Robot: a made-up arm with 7 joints.
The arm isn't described. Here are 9 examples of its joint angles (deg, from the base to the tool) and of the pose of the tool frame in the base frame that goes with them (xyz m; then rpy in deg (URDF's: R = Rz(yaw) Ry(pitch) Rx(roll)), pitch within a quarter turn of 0, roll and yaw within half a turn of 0).
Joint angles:
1: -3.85 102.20 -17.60 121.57 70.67 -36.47 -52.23
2: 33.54 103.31 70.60 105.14 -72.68 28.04 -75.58
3: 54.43 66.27 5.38 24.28 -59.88 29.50 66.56
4: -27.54 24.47 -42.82 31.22 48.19 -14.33 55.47
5: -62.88 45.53 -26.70 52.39 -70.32 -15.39 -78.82
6: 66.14 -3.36 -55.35 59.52 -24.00 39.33 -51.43
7: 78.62 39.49 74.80 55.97 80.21 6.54 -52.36
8: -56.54 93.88 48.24 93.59 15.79 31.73 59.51
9: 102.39 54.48 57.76 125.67 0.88 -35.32 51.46
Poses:
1: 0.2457 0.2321 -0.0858 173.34 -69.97 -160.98
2: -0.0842 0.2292 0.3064 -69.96 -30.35 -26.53
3: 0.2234 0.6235 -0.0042 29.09 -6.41 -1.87
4: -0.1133 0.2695 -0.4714 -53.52 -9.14 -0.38
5: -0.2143 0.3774 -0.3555 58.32 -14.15 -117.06
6: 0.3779 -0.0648 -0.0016 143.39 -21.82 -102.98
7: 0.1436 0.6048 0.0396 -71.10 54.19 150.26
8: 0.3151 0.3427 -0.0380 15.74 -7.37 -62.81
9: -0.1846 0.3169 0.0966 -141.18 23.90 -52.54
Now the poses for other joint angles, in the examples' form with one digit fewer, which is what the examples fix.
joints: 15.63 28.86 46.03 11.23 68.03 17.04 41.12
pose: 0.154 0.457 -0.395 -76.9 -8.2 114.4
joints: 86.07 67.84 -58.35 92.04 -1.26 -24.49 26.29
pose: 0.326 0.254 0.140 89.3 11.8 -135.3
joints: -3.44 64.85 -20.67 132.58 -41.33 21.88 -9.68
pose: 0.208 0.135 -0.083 102.8 6.1 -114.2
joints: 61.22 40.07 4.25 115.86 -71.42 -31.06 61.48
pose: 0.168 0.235 0.224 116.8 45.6 -72.0
